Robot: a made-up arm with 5 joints. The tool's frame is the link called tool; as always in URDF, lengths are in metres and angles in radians. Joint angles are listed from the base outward.
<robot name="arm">
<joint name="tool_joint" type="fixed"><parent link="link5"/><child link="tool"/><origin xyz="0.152 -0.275 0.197" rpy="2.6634 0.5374 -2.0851"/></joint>
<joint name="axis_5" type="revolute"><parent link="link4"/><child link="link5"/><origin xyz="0.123 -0.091 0.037" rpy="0 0 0"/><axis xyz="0.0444 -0.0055 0.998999"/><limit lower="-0.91" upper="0.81"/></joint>
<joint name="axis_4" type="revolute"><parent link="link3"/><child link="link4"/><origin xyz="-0.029 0.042 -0.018" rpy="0 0 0"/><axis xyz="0 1 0"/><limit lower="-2.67" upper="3.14"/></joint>
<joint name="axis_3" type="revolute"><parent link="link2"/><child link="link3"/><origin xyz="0.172 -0.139 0.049" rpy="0 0 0"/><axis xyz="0.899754 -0.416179 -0.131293"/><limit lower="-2.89" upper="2.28"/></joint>
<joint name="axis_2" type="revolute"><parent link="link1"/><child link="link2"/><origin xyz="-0.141 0.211 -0.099" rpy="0 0 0"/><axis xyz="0 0 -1"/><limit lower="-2.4" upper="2.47"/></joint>
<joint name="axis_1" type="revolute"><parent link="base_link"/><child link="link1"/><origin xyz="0.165 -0.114 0.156" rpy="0 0 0"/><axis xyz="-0.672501 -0.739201 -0.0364"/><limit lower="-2.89" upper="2.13"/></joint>
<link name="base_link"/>
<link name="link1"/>
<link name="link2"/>
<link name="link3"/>
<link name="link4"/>
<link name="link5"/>
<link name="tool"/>
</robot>
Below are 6 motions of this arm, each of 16 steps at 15 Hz.
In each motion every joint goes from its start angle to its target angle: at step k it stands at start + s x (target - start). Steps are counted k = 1, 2, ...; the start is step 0. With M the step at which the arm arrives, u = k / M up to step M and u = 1 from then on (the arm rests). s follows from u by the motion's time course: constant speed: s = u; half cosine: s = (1 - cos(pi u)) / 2; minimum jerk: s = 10 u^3 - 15 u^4 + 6 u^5.
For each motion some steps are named. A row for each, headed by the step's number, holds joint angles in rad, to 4 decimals.
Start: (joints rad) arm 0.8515 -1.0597 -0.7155 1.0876 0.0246
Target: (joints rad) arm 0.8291 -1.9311 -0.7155 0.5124 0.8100
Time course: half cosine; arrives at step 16
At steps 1, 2, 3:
1: 0.8513 -1.0681 -0.7155 1.0821 0.0321
2: 0.8506 -1.0929 -0.7155 1.0657 0.0545
3: 0.8496 -1.1331 -0.7155 1.0391 0.0908

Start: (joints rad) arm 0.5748 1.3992 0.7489 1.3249 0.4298
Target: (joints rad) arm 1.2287 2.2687 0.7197 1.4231 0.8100
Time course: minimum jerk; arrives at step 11
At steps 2, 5, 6, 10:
2: 0.6042 1.4382 0.7476 1.3293 0.4469
5: 0.8463 1.7603 0.7368 1.3657 0.5877
6: 0.9572 1.9076 0.7318 1.3823 0.6521
10: 1.2244 2.2630 0.7199 1.4225 0.8075

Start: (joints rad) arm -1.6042 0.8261 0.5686 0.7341 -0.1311
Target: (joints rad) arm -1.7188 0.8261 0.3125 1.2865 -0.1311
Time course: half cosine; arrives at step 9
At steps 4, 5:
4: -1.6515 0.8261 0.4628 0.9623 -0.1311
5: -1.6715 0.8261 0.4183 1.0583 -0.1311

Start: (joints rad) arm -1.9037 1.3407 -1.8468 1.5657 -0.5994
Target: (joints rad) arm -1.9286 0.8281 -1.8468 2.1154 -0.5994
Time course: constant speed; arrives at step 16
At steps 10, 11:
10: -1.9193 1.0203 -1.8468 1.9093 -0.5994
11: -1.9208 0.9883 -1.8468 1.9436 -0.5994

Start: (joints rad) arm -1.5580 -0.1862 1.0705 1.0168 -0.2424
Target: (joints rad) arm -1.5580 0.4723 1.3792 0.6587 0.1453
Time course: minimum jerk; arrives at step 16
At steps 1, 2, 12, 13, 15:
1: -1.5580 -0.1847 1.0712 1.0160 -0.2415
2: -1.5580 -0.1756 1.0755 1.0111 -0.2362
12: -1.5580 0.4041 1.3472 0.6958 0.1052
13: -1.5580 0.4402 1.3641 0.6762 0.1264
15: -1.5580 0.4708 1.3785 0.6595 0.1444

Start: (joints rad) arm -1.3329 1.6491 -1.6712 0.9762 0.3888
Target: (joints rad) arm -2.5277 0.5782 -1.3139 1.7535 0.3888
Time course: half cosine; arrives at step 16
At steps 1, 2, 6, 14, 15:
1: -1.3444 1.6388 -1.6678 0.9837 0.3888
2: -1.3784 1.6083 -1.6576 1.0058 0.3888
6: -1.7017 1.3186 -1.5609 1.2161 0.3888
14: -2.4822 0.6190 -1.3275 1.7239 0.3888
15: -2.5162 0.5885 -1.3173 1.7460 0.3888

